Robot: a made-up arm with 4 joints.
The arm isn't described. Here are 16 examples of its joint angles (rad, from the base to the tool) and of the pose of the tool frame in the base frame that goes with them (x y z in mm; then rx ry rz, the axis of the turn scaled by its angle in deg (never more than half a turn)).
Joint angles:
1: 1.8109 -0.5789 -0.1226 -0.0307
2: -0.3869 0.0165 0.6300 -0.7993
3: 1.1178 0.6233 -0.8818 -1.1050
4: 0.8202 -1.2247 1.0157 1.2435
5: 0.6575 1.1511 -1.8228 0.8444
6: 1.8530 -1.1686 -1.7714 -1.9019
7: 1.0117 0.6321 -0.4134 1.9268
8: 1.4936 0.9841 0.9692 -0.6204
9: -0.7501 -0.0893 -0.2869 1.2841
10: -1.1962 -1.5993 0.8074 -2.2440
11: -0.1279 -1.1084 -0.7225 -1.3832
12: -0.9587 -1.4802 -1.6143 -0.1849
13: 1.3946 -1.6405 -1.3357 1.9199
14: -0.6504 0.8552 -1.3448 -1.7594
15: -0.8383 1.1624 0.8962 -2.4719
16: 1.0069 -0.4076 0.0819 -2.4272
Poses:
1: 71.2 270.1 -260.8 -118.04 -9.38 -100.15
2: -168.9 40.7 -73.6 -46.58 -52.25 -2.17
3: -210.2 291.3 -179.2 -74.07 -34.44 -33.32
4: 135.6 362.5 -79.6 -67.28 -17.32 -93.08
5: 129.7 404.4 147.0 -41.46 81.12 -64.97
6: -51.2 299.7 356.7 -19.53 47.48 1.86
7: 240.5 63.9 187.3 31.57 61.57 -160.81
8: 283.3 -42.0 14.7 50.80 92.86 93.03
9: 39.4 324.0 110.8 -92.13 60.08 -33.74
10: 249.0 215.4 -207.9 116.93 -86.39 97.86
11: 211.1 -107.6 375.3 -22.11 24.25 112.32
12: 227.6 204.7 406.0 84.51 -16.61 -139.24
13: -107.0 81.8 -84.3 87.41 -34.28 39.52
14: -167.1 -193.2 143.1 29.36 -6.99 46.24
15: -24.7 -167.9 -108.2 -70.98 -92.86 26.46
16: -75.8 -125.9 209.6 -76.03 -48.07 91.71
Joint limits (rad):
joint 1: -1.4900..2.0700
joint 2: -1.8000..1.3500
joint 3: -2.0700..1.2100
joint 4: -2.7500..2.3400
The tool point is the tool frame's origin. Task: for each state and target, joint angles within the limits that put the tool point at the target. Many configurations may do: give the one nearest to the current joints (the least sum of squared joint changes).
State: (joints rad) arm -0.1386 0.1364 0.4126 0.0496
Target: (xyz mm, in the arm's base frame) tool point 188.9 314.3 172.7
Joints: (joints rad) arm -0.6236 0.5952 0.2998 1.0116
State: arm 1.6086 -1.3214 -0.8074 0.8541
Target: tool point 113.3 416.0 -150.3
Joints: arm 1.8599 -1.2208 -0.8774 0.2746
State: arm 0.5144 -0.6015 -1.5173 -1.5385
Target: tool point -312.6 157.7 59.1
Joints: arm 1.3397 -0.0472 -1.0697 -1.8156
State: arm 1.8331 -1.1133 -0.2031 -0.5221
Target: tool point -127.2 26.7 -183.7
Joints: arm 1.8314 -0.4236 0.5061 -1.0757
